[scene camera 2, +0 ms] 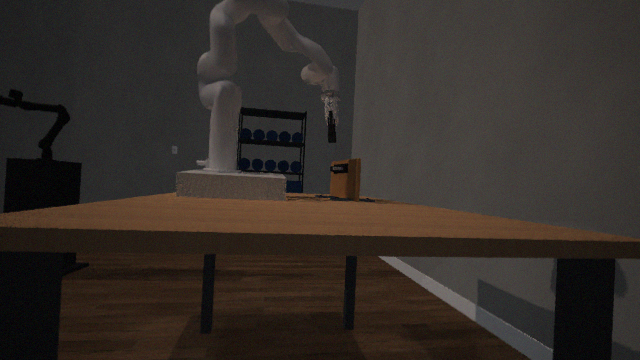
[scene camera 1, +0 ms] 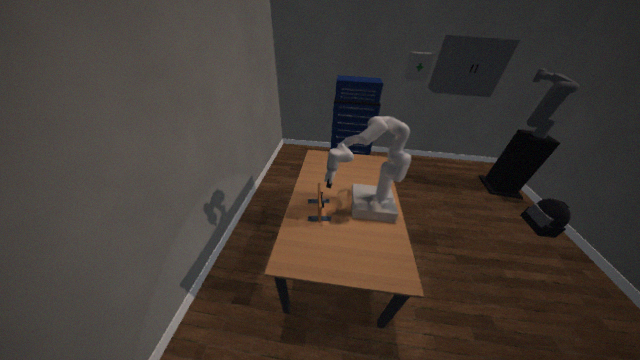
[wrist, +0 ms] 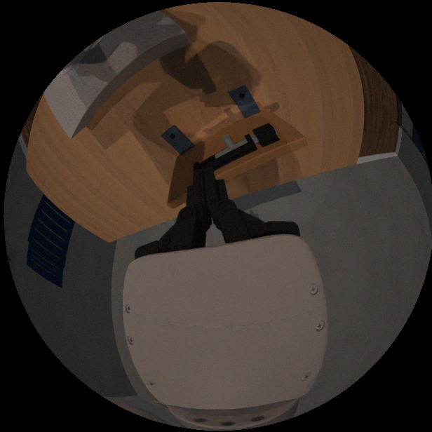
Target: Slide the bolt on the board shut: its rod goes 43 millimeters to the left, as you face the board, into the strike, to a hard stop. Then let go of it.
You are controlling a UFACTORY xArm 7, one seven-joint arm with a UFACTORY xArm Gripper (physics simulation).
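Seen in the pictures: gripper, fingertip midpoint: (scene camera 2: 332,142) (scene camera 1: 328,187); arm's base at its link origin: (scene camera 2: 222,171) (scene camera 1: 380,198).
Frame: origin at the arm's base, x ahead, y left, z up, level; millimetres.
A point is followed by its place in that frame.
The upright wooden board (scene camera 1: 320,212) @(x 416, y 288, z 30 mm) (scene camera 2: 355,179) @(x 478, y 39, z -1 mm) (wrist: 183,176) stands on the table. On its face is the bolt (scene camera 2: 340,169) @(x 434, y 151, z 38 mm), with a grey rod (wrist: 235,150) and a short grey knob (wrist: 227,140) in a dark guide. The rod reaches the black strike block (wrist: 266,135) in the wrist view; how deep it sits inside is hidden. My gripper (scene camera 1: 329,184) @(x 394, y 144, z 145 mm) (scene camera 2: 332,141) @(x 394, y 144, z 145 mm) (wrist: 206,180) is shut and empty. It hangs above the board in the scene view, apart from the knob; in the wrist view its tips overlap the guide's end away from the strike.
Blue feet (scene camera 1: 319,218) @(x 422, y 284, z -39 mm) (wrist: 177,140) hold the board on the wooden table (scene camera 1: 345,250) @(x 207, y 463, z -83 mm) (scene camera 2: 250,220) @(x 201, y -657, z -83 mm). The arm's pale base (scene camera 1: 374,210) @(x 47, y 150, z 7 mm) (scene camera 2: 230,185) @(x 64, y -160, z -43 mm) (wrist: 115,82) stands facing the bolt side. A wall (scene camera 1: 150,150) rises beyond the board's other side.
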